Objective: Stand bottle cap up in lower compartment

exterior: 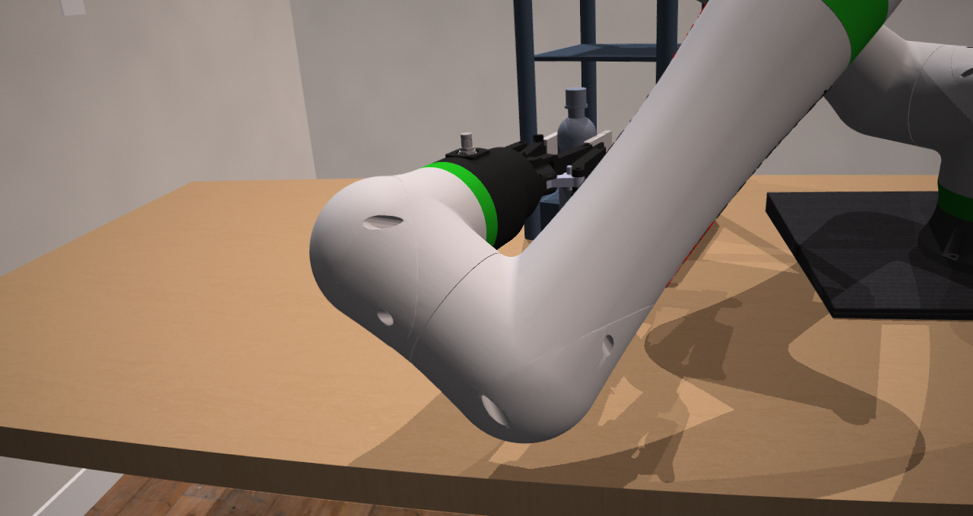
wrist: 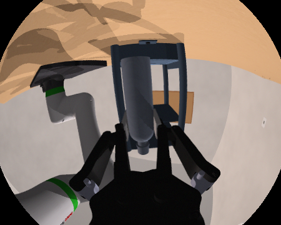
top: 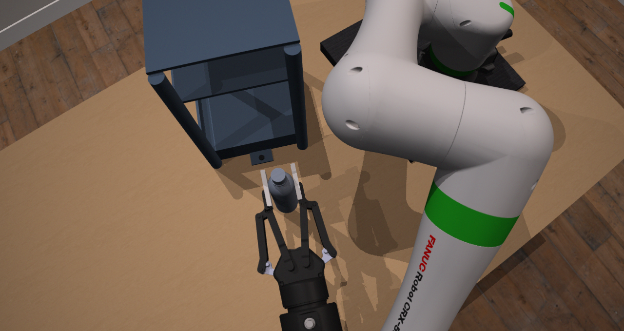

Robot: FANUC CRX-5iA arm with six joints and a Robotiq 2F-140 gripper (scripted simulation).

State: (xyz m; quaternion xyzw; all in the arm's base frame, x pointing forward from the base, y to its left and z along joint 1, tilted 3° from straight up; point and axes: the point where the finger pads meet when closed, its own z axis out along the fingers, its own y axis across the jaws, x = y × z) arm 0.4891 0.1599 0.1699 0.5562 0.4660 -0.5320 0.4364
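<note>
My gripper is now 26 cm to the left of the shelving unit and 1 cm past it. Also, from my hand: grey bottle: right at my hand.
</note>
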